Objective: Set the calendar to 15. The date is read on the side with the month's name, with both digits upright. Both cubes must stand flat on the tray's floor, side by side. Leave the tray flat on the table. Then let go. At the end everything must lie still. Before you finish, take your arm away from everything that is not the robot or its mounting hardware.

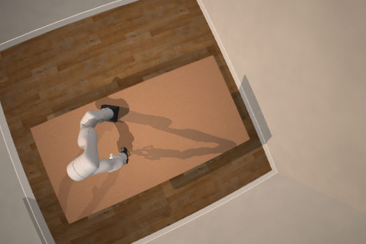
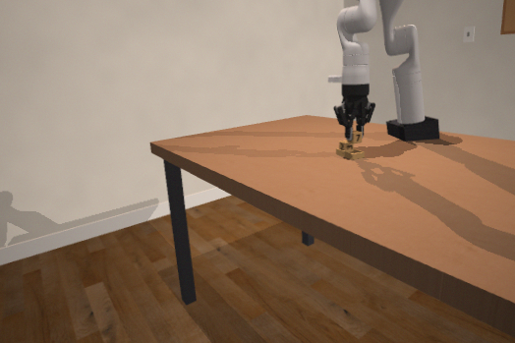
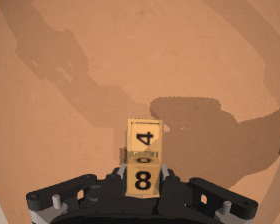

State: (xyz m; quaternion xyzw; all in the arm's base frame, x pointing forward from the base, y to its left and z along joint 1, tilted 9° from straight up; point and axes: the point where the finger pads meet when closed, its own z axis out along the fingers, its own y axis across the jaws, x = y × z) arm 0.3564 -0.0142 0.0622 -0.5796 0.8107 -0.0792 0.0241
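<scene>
The wooden calendar tray lies 60 mm below my hand, 20 mm to the right of it and 10 mm behind it.
</scene>
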